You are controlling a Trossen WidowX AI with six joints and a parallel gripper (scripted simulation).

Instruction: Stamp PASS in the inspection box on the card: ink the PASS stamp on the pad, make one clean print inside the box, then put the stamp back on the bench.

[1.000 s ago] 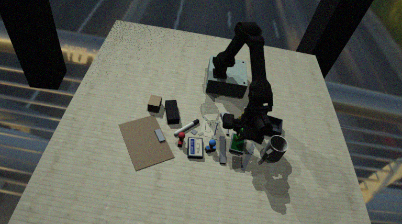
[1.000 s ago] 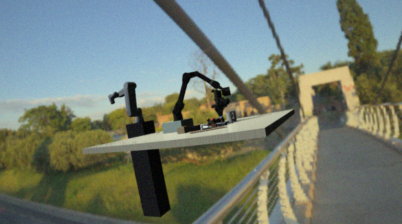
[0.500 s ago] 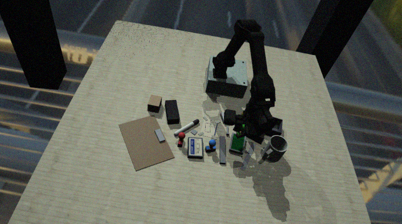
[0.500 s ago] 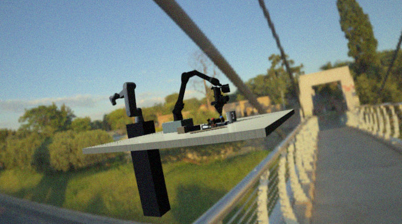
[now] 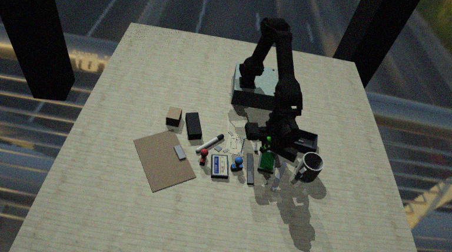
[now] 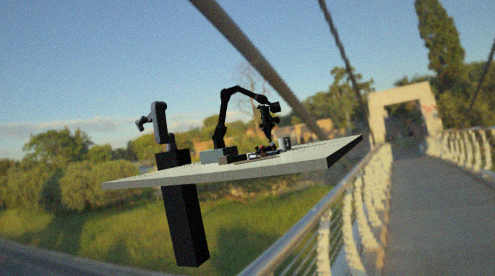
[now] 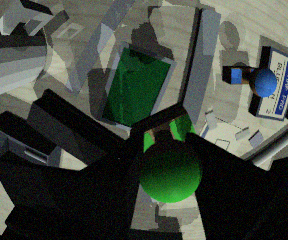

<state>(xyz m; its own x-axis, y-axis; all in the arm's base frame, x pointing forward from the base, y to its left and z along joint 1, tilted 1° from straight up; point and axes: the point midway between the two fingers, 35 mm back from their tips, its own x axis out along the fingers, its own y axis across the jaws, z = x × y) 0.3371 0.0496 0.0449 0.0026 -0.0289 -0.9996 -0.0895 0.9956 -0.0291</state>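
Right now the card is 7 cm behind my gripper tip, 9 cm to the right of it and 10 cm below it. Round my gripper tip: grey bar 4 cm ahead, 4 cm to the right, 9 cm below; then green-knobbed stamp right at my gripper tip; then green ink pad 1 cm ahead, 2 cm to the left, 9 cm below.
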